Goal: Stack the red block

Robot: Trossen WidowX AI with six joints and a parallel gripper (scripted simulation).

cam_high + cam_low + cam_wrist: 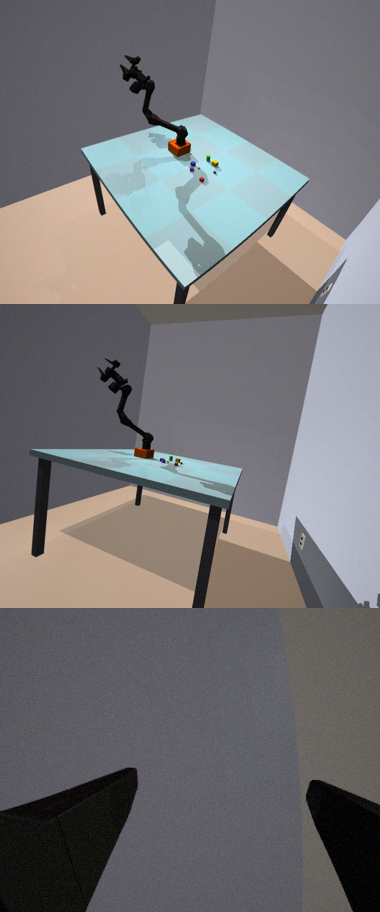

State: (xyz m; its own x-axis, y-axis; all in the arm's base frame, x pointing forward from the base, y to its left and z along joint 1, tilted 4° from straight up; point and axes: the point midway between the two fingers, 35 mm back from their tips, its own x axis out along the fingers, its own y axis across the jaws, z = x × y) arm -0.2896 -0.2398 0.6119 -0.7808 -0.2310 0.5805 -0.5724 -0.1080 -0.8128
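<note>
Now: gripper tip 68 cm above the red block, 65 cm short of it and 14 cm to the right of it. From my gripper tip the other things lie so: purple block (67 cm below, 53 cm ahead, 18 cm to the left); then yellow block (67 cm below, 62 cm ahead, 36 cm to the left); then blue block (67 cm below, 50 cm ahead, 24 cm to the left).
</note>
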